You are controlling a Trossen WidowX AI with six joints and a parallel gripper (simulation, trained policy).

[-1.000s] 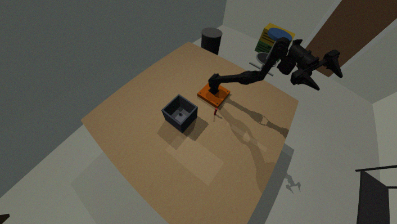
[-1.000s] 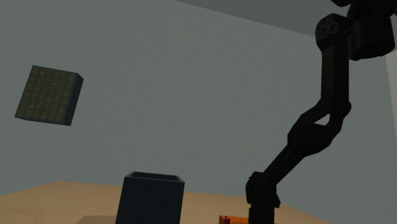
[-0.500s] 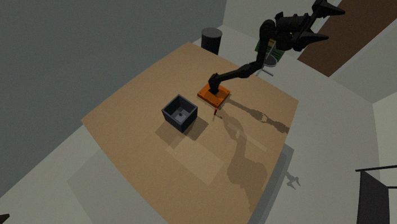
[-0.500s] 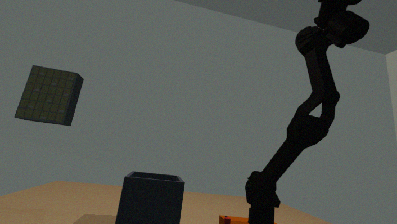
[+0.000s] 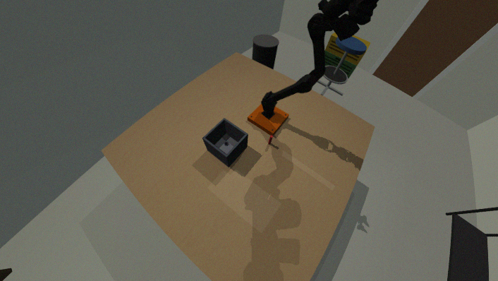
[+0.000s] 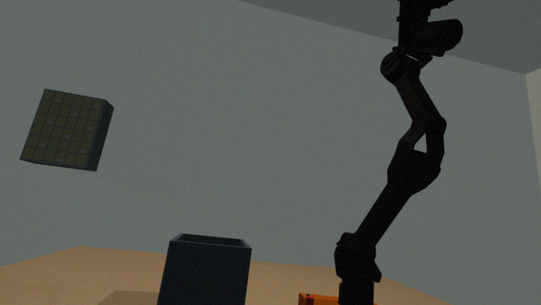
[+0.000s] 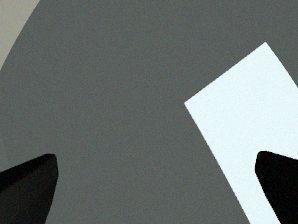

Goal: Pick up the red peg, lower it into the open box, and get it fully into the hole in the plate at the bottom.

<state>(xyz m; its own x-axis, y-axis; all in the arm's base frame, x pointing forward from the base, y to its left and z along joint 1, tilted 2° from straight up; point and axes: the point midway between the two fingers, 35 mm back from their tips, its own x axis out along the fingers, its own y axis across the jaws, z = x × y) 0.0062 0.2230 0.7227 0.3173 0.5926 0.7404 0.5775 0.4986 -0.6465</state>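
Right now my gripper tip is 140 mm short of the red peg, 90 mm to the left of it and 740 mm above it. From my gripper tip the other things lie so: grey plate: 340 mm ahead, 240 mm to the right, 740 mm below.
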